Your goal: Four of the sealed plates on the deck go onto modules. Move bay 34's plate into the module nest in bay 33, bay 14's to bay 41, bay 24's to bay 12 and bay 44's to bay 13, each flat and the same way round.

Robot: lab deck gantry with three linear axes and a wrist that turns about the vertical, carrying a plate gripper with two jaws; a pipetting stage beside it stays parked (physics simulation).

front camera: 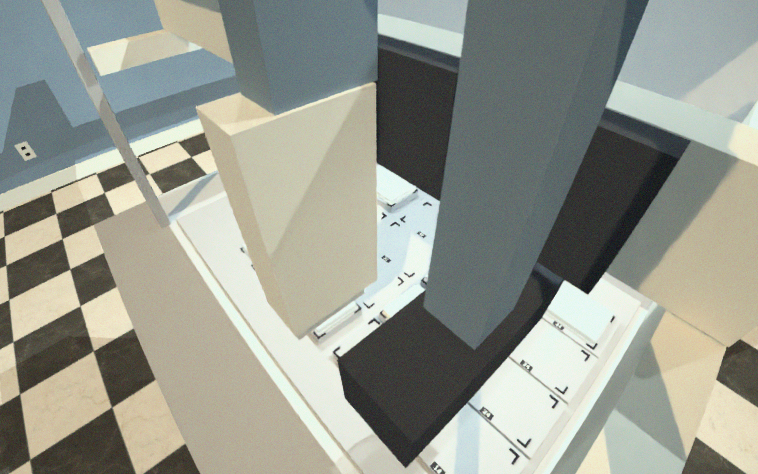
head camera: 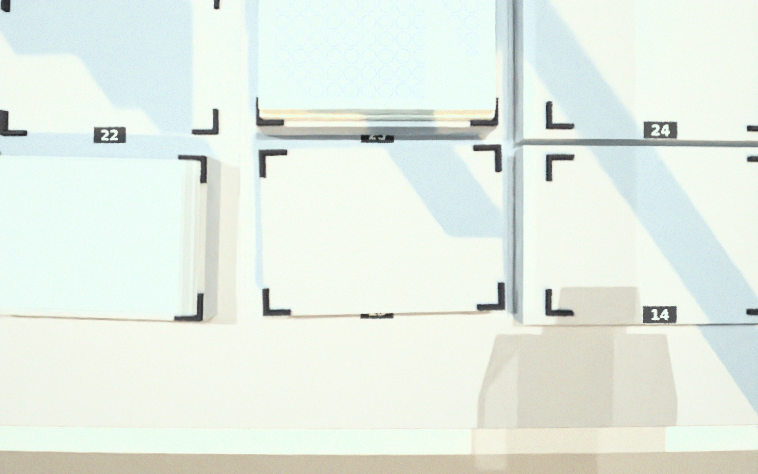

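Where they show: robot's base at its link origin: (front camera: 242, 249).
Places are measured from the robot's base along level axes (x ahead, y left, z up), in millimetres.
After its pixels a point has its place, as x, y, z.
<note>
My gripper's black body (front camera: 424, 363) @(527, -47, 355) is low in the front view, over the front part of the deck. Its jaws are hidden below it, so I cannot tell whether they are open. Bay 44's sealed plate (front camera: 581, 313) @(574, 359, 29) lies flat at the far right. Bays 34 (front camera: 550, 357) @(577, 252, 15), 24 (front camera: 517, 405) @(582, 146, 15) (head camera: 693, 67) @(576, 141, 14) and 14 (front camera: 475, 441) @(569, 61, 14) (head camera: 592, 234) @(516, 43, 15) carry no plate. A sealed plate (front camera: 338, 319) @(291, 41, 27) (head camera: 89, 240) @(240, 40, 33) lies flat in bay 12's nest. Bay 13's nest (head camera: 382, 229) @(395, 46, 19) is empty. A plate (front camera: 395, 187) @(97, 364, 33) lies at the back, in bay 41. Bay 33 is hidden.
A sealed plate (head camera: 374, 55) @(390, 137, 33) lies in bay 23, behind bay 13. The cream pipetting stage (front camera: 318, 212) stands left of my grey column (front camera: 514, 156) @(530, -22, 479) and hides part of the deck. A black panel (front camera: 609, 206) stands behind. The deck's front rim (head camera: 279, 438) @(330, -87, -10) crosses the head view.
</note>
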